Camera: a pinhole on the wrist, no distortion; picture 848 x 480 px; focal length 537.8 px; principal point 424.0 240.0 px. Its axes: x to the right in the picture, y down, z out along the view. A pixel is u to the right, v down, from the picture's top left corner.
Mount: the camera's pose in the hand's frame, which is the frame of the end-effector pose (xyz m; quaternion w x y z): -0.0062 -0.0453 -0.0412 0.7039 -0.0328 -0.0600 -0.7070
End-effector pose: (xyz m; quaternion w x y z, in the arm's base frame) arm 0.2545 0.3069 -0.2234 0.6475 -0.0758 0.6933 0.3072
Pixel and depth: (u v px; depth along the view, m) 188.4 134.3 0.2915
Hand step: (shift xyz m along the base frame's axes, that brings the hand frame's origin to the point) 0.1455 0.1939 0.1150
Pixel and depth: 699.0 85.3 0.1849
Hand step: 0.1974 -0.0316 0.0299
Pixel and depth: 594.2 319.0 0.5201
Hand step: 0.4876 0.1633 -0.0789
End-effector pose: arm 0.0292 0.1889 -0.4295 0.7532 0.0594 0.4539 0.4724
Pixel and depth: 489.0 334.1 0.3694
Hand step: 0.2798 0.1242 0.1445
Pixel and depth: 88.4 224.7 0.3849
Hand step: 0.0638 0.2145 0.3241
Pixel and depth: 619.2 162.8 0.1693
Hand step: 0.1488 -0.0292 0.0575
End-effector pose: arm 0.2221 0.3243 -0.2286 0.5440 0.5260 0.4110 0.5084
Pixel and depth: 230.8 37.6 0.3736
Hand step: 0.2606 -0.2145 0.1549
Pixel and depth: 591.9 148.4 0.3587
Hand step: 0.3219 -0.1232 -0.0798
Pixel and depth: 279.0 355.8 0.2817
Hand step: 0.2245 0.0033 0.0951
